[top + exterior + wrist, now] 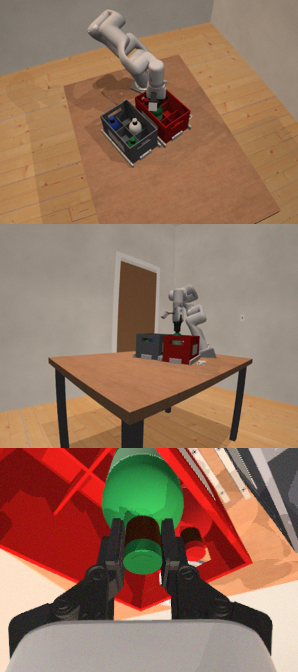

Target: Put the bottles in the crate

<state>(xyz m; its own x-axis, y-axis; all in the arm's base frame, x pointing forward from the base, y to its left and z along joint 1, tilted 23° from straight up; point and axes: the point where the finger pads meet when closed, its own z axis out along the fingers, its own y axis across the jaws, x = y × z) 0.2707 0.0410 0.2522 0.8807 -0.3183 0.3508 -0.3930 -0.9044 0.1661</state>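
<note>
Now: hand 7 cm above the green bottle. The rest, counted from my hand: white bottle 14 cm below, 13 cm to the right, 3 cm ahead; red bottle 14 cm below, 9 cm behind, 3 cm to the right; red crate 14 cm below, 4 cm to the left, 2 cm behind.
</note>
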